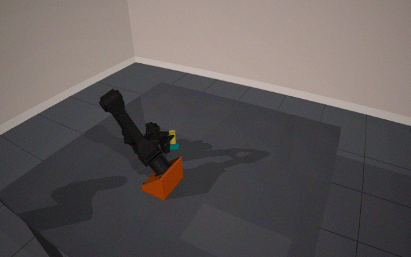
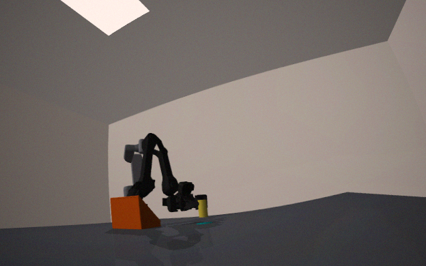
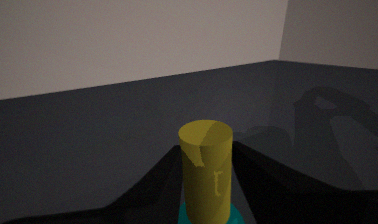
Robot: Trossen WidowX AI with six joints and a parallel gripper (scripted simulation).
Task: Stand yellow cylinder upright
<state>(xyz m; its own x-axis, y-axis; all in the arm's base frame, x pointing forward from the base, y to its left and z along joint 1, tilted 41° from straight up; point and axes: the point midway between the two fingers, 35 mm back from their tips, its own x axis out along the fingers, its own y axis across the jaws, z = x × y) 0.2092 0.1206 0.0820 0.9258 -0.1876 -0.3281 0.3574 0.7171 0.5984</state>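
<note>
The cyan circle is 8 cm below my gripper tip. Also, from my gripper tip: yellow tall cylinder: 2 cm below.
</note>
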